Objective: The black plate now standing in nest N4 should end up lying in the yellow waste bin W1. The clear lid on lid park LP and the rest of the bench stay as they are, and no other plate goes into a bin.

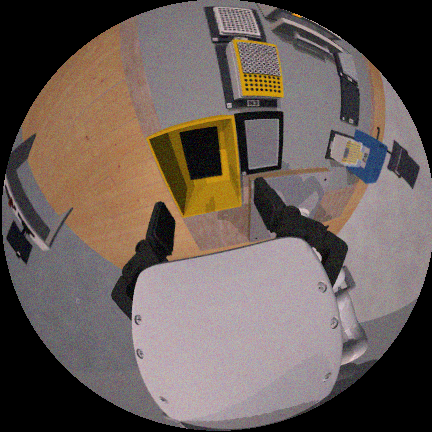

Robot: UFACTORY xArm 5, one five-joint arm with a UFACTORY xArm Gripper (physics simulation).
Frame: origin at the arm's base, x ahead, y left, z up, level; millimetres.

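Seen in the pictures: gripper, fingertip midpoint: (210,200).
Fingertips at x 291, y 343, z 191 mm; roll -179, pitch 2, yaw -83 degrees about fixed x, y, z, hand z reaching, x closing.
A point is followed by its place in that frame.
The black plate (201,153) @[z -15, x 273, y 352 mm] is inside the yellow waste bin (212,202) @[z 62, x 181, y 340 mm], toward its far side, and looks flat; whether it rests fully on the floor of the bin is hard to tell. My gripper (210,200) @[z 191, x 291, y 343 mm] is open and empty, above the near part of the bin, with its two black fingers wide apart and clear of the plate. A black frame with a pale grey panel (262,144) @[z -13, x 288, y 202 mm] stands right beside the bin; I cannot read a label on it or tell whether a clear lid lies there. Nest N4 cannot be made out.
A yellow-topped rack (260,70) @[z 44, x 449, y 238 mm] sits on nest N3 (253,103) @[z -21, x 386, y 227 mm] beyond the bin. A white plate (237,21) lies farther back. A blue bin (371,165) @[z 81, x 312, y -223 mm] stands at the right, with a pale labelled item (342,149) @[z 26, x 320, y -76 mm] beside it. Grey equipment (307,37) stands at the far right.
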